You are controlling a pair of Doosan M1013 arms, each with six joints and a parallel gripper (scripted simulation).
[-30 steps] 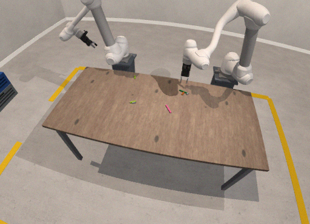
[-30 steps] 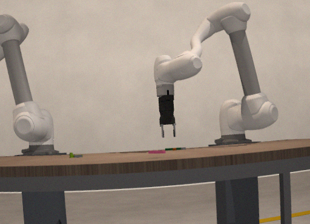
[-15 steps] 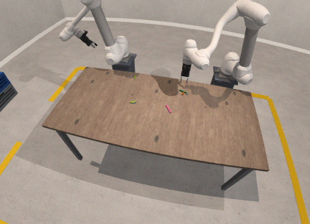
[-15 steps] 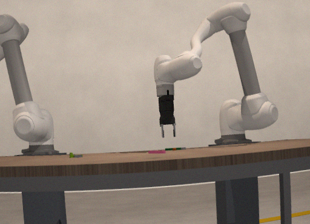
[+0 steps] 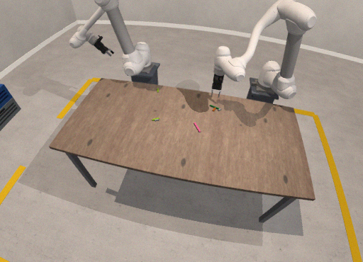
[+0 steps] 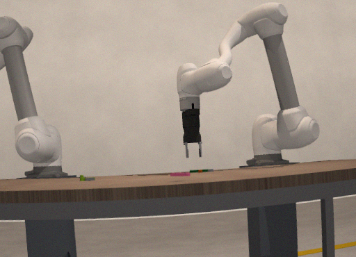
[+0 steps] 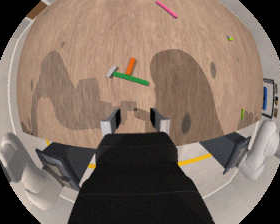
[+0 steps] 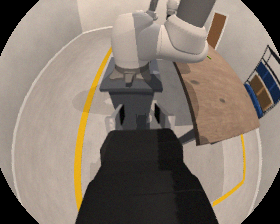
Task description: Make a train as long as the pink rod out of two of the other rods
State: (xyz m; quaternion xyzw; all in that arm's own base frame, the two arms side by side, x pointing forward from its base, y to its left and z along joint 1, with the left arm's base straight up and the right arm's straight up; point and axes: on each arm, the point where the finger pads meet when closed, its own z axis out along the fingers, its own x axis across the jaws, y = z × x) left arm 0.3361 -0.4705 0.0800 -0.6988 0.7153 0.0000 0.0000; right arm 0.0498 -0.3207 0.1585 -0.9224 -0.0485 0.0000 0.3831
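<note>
Right now my left hand is 70 mm short of the green rod, 10 mm to the right of it and 80 mm above it. Also, from my left hand: pink rod (310 mm ahead, 90 mm to the right, 80 mm below); orange rod (90 mm ahead, 10 mm to the left, 80 mm below).
</note>
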